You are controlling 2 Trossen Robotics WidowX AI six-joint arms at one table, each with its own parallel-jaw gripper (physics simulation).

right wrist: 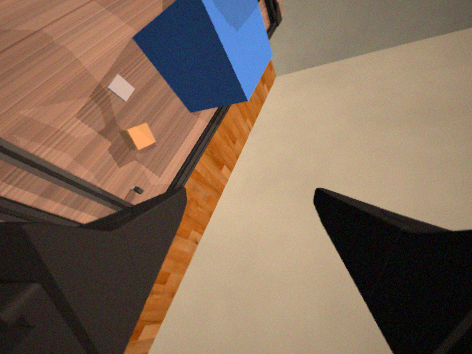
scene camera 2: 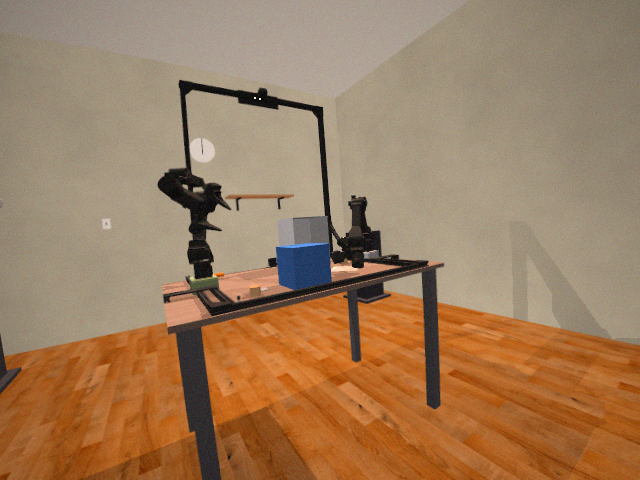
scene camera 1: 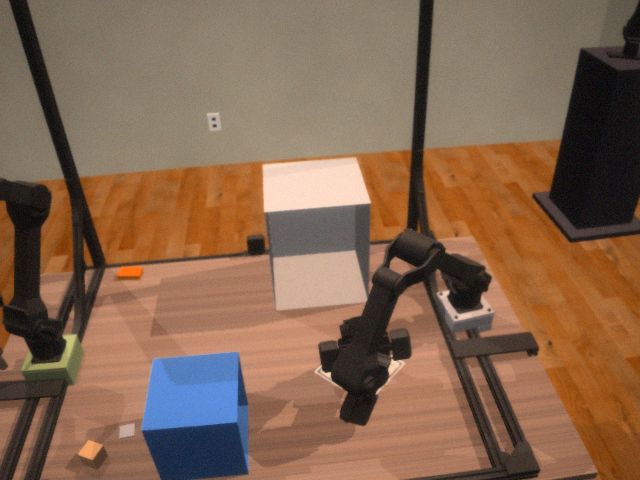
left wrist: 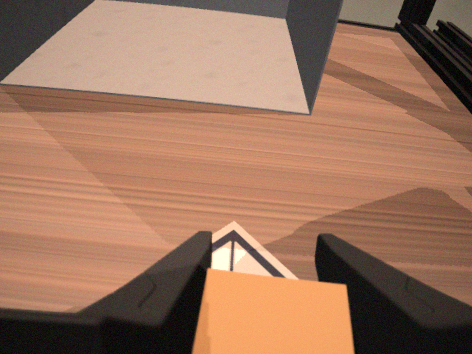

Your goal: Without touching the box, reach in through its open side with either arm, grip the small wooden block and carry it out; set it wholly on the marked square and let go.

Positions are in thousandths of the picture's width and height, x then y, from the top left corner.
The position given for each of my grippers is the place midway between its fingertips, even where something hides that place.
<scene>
I see my left gripper (scene camera 1: 562, 699), my right gripper (scene camera 2: 354, 459) and a marked square (left wrist: 495, 705).
My left gripper shows as well in the left wrist view (left wrist: 560, 694). My right gripper shows as well in the right wrist view (right wrist: 529, 549).
</scene>
